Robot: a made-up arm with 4 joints.
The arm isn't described. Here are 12 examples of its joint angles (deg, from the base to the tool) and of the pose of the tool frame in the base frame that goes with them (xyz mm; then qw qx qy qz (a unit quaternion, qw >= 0)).
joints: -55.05 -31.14 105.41 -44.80
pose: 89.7 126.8 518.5 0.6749 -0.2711 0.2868 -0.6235
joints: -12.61 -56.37 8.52 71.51
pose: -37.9 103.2 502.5 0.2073 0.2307 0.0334 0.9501
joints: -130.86 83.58 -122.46 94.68
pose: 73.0 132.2 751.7 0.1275 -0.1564 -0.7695 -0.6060
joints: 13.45 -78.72 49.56 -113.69
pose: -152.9 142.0 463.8 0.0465 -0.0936 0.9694 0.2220
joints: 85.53 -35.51 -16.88 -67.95
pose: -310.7 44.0 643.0 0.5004 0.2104 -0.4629 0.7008
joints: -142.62 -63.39 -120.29 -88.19
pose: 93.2 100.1 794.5 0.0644 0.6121 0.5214 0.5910
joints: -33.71 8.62 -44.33 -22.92
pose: -5.6 69.6 474.4 0.2276 -0.7011 -0.2509 0.6274
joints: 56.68 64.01 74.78 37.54
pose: -262.6 68.4 519.5 0.1964 -0.5339 -0.6635 -0.4859
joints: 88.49 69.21 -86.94 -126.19
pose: -230.5 28.9 681.3 0.6838 0.0629 0.3661 -0.6280
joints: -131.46 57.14 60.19 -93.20
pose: 78.9 39.8 808.0 0.4611 0.7413 0.1139 -0.4743
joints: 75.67 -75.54 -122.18 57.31
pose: -243.8 37.2 638.1 0.7603 0.3359 0.5527 -0.0604
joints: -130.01 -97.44 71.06 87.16
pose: 11.3 98.9 717.3 0.3106 0.7914 -0.2189 -0.4788
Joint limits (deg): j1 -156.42..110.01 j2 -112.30..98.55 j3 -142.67..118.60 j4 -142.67..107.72
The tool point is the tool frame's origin. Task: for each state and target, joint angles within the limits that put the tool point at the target. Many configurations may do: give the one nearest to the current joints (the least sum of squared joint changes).
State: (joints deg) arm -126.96 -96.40 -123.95 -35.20
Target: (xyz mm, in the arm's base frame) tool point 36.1 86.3 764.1
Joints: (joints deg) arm -149.02 -112.30 -131.02 -9.32
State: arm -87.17 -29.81 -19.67 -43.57
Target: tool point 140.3 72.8 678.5
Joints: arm -97.44 -14.69 -25.22 -83.38
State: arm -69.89 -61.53 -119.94 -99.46
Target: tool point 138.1 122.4 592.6
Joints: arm -81.53 -105.44 -79.84 -120.08
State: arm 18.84 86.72 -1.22 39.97
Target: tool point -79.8 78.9 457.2
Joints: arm -0.57 98.13 15.21 20.18
